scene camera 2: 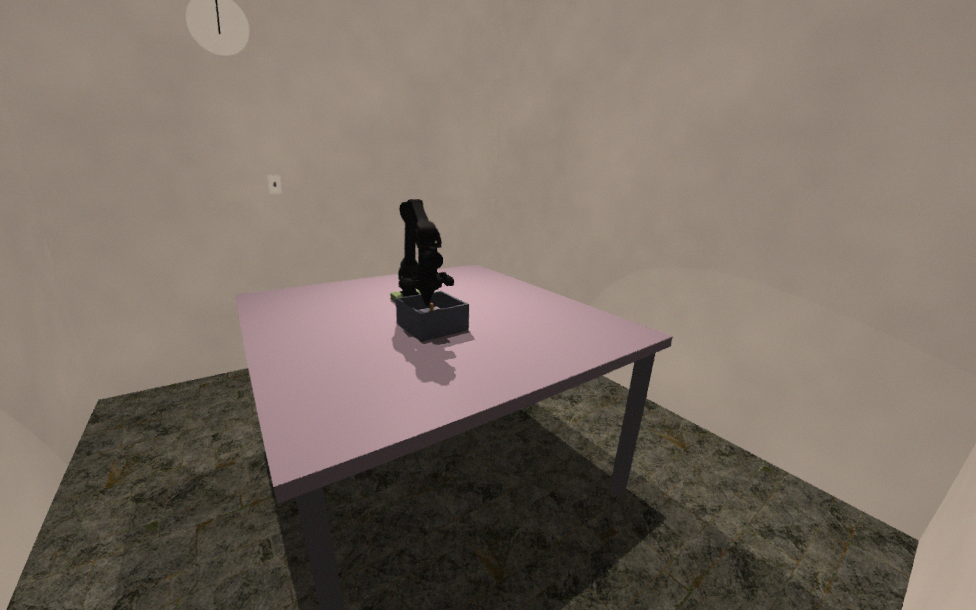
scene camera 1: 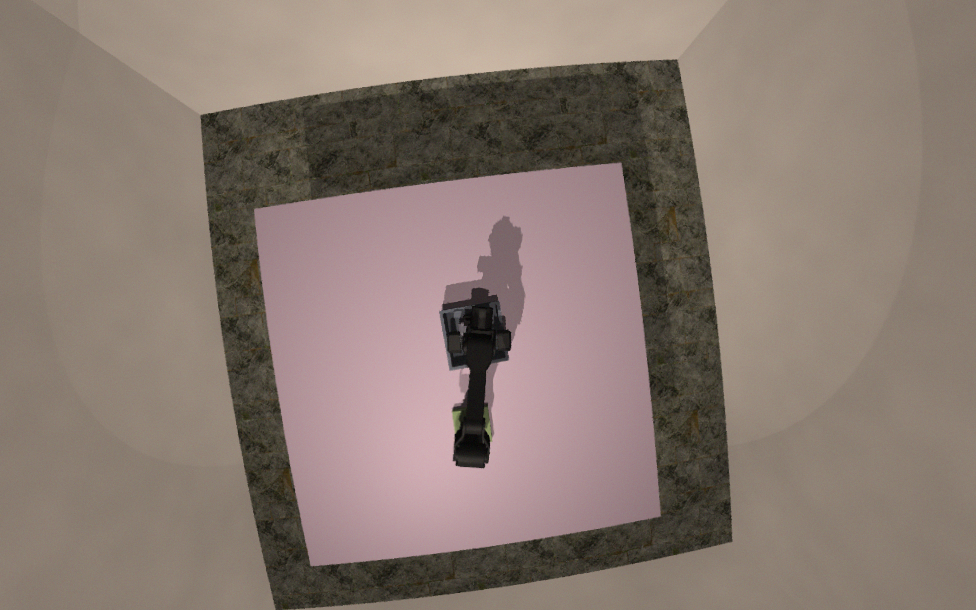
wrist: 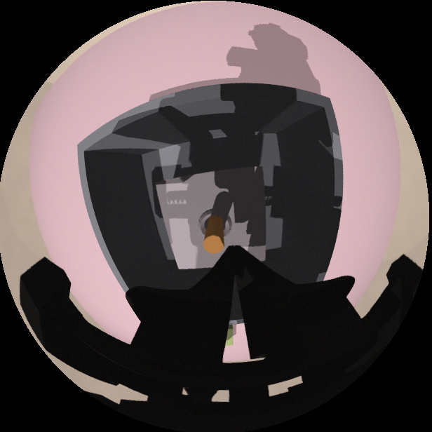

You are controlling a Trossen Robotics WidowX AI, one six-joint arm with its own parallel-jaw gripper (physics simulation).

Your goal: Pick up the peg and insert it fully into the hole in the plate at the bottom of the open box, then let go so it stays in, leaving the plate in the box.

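Pixels of known places: gripper, between the fingertips: (scene camera 2: 426,305); arm's base, origin of its link: (scene camera 2: 409,293).
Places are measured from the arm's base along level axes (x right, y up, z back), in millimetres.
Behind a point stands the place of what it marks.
The orange-brown peg (scene camera 2: 431,307) {x 27, y 45, z -332 mm} (wrist: 214,243) stands roughly upright in the ringed hole of the light grey plate (wrist: 187,250), with its upper part sticking out; its depth in the hole cannot be told. The plate lies at the bottom of the dark blue-grey open box (scene camera 1: 444,338) {x -70, y 66, z -322 mm} (scene camera 2: 446,322) {x 8, y 17, z -422 mm} (wrist: 115,215). My gripper (scene camera 2: 428,302) {x 38, y 49, z -317 mm} (wrist: 233,250) is shut and empty. Its fingertips are just beside the peg's top in the wrist view, low over the box. In the overhead view the arm hides the peg and much of the box.
The box stands on the pink table (scene camera 1: 359,287) {x -363, y -31, z -492 mm} (scene camera 2: 345,374) {x 367, y -31, z -554 mm} (wrist: 150,55), its walls rising around the plate and peg. A green patch (scene camera 1: 459,418) {x -34, y 0, z -44 mm} (scene camera 2: 396,295) {x 61, y 0, z -9 mm} (wrist: 229,342) shows at the arm's base. The arm's shadow falls across the box and table.
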